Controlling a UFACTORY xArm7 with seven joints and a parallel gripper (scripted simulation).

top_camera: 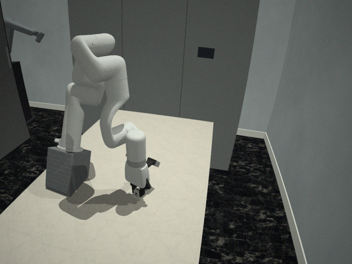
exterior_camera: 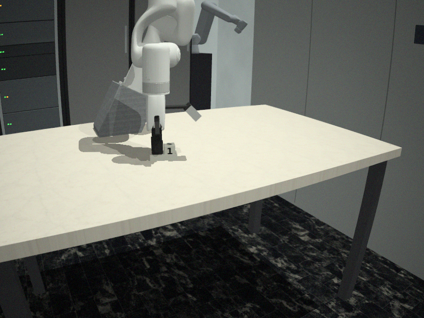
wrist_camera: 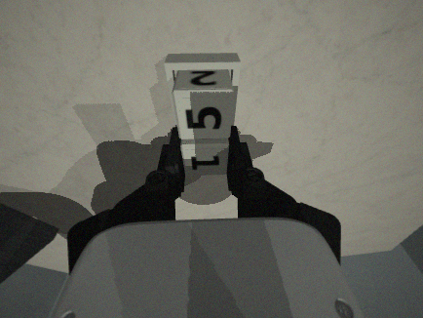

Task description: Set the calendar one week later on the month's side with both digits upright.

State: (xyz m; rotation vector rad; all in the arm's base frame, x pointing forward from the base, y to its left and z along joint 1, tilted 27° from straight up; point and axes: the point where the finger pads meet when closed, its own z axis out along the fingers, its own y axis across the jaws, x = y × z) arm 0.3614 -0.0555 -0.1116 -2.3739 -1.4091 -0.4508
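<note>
The digit cube lies 1 cm below my hand. Also, from my hand: tray 1 cm ahead, 2 cm to the left, 3 cm below.
</note>
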